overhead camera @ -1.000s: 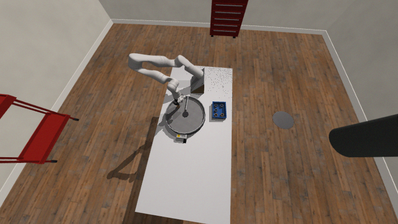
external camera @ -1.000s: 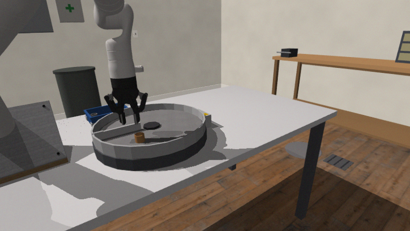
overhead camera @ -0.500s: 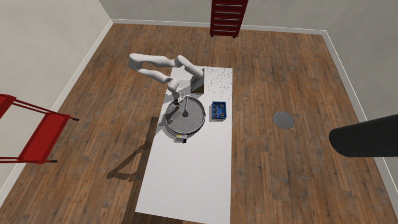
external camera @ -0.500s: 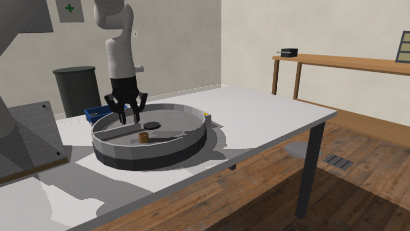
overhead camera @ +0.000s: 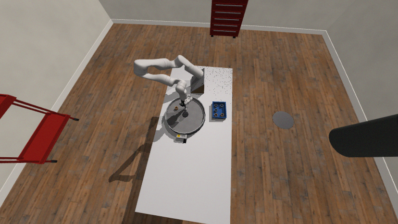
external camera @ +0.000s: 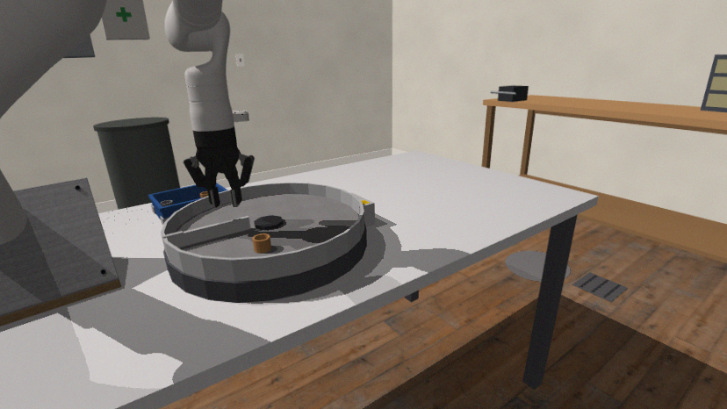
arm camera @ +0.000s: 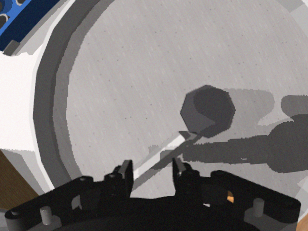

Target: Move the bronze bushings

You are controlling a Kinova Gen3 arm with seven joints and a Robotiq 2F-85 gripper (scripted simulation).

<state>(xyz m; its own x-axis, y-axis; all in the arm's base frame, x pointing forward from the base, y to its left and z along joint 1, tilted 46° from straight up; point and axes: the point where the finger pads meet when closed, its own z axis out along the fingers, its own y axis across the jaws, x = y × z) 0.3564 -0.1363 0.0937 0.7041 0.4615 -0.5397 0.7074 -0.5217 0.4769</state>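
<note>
Right now my hand is 40 mm short of the blue crate, 350 mm to the right of it and 110 mm above it. From my hand the other things lie so: grey turntable: 80 mm ahead, 10 mm to the right, 80 mm below.
</note>
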